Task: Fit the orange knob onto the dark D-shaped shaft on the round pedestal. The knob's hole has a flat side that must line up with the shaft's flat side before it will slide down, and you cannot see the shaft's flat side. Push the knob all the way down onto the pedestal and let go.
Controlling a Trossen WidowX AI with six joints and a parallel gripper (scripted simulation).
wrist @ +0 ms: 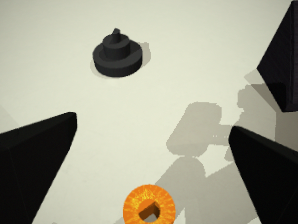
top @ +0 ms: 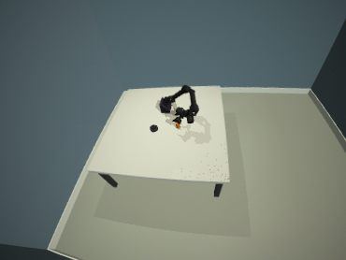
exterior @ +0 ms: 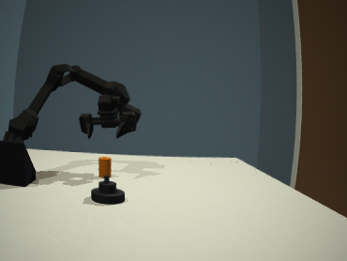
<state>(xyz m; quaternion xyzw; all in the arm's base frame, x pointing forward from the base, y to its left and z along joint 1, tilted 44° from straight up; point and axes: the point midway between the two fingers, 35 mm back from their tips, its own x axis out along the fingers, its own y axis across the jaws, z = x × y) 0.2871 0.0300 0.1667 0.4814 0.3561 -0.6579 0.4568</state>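
My gripper tip is 10 cm above the orange knob, 3 cm to the right of it and 1 cm short of it. From my gripper tip the other things lie so: dark round pedestal (22 cm to the right, 10 cm below, 1 cm ahead).
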